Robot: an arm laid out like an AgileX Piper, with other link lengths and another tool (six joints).
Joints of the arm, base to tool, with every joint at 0 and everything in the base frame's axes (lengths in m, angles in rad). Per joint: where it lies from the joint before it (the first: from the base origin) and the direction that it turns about. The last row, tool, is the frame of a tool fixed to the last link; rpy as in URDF.
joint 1: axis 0 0 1 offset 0 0 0.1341
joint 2: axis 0 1 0 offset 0 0 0
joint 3: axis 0 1 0 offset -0.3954 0 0.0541
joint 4: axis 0.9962 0 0.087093 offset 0.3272 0 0.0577
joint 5: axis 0 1 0 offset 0 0 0
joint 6: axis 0.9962 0 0.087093 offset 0.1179 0 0.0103
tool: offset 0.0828 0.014 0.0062 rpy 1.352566 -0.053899 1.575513
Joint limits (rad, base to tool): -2.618..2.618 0..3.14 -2.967..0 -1.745..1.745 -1.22..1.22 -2.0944..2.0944
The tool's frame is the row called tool.
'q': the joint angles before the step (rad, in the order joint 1, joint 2, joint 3, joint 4, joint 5, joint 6). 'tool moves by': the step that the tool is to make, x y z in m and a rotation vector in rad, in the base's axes. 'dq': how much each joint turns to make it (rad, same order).
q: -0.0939 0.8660 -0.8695 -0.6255 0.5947 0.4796
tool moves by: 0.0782 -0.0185 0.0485 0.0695 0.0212 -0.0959
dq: -0.0002 0.2515 -0.2955 0.0019 0.1182 0.0681
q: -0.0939 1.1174 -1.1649 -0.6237 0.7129 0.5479
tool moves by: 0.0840 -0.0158 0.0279 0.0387 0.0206 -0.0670
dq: -0.0001 0.2452 -0.2933 0.0083 0.1005 0.0239
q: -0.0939 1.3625 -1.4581 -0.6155 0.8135 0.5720
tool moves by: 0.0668 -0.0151 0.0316 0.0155 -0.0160 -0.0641
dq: 0.0000 0.2073 -0.3125 0.0001 0.1123 0.0023
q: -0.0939 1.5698 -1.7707 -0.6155 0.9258 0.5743
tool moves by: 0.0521 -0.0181 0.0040 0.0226 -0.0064 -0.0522
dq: -0.0168 0.1704 -0.2363 0.0121 0.0741 -0.0023
